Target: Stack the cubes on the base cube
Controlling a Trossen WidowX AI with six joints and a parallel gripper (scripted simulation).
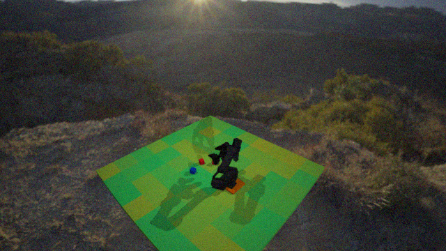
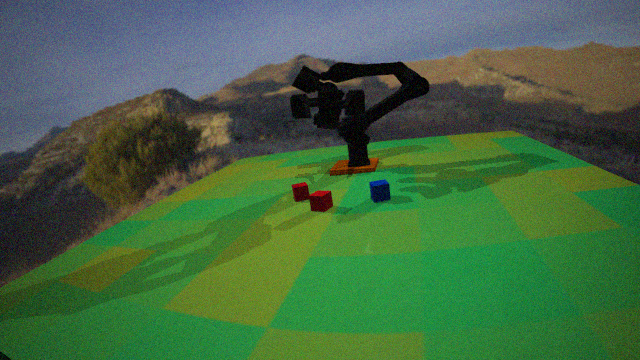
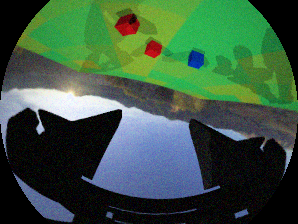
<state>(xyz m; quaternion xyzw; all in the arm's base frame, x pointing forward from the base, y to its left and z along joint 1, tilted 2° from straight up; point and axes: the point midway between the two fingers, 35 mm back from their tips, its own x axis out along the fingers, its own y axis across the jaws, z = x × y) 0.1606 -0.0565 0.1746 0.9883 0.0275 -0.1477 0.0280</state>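
My gripper tip is 16 cm above the blue cube, 11 cm short of it and 9 cm to the right of it.
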